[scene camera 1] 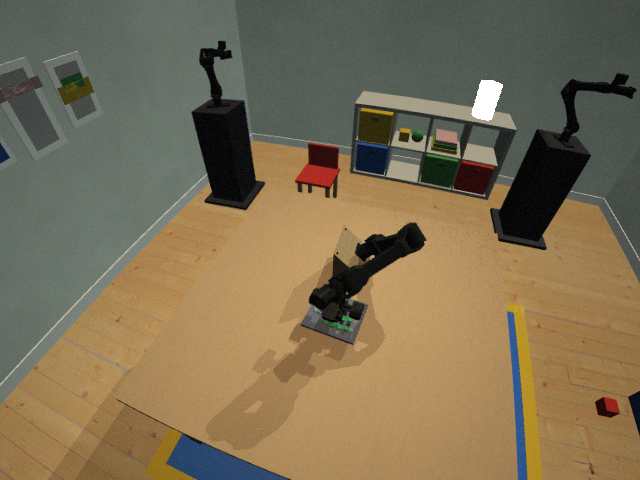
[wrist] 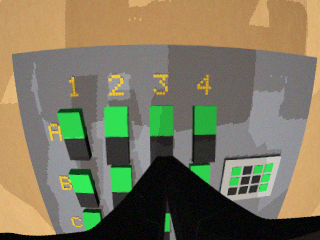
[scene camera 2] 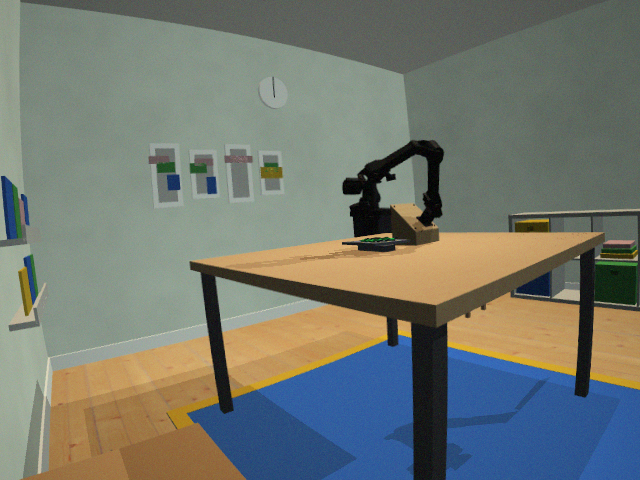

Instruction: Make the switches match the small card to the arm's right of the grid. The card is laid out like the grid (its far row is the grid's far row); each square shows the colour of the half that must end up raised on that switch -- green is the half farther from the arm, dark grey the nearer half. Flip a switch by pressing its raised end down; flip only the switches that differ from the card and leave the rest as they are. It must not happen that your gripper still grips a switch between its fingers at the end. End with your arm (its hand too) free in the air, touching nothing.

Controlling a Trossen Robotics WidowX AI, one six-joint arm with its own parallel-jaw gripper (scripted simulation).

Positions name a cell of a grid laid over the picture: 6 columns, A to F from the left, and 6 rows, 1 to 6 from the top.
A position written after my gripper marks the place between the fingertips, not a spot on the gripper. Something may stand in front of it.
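Observation:
My gripper (scene camera 2: D3) (wrist: D5) is visible to me from scene camera 2 and from the wrist. I can also see a switch (wrist: B4), another switch (wrist: C3) and then a switch (wrist: D3) too.

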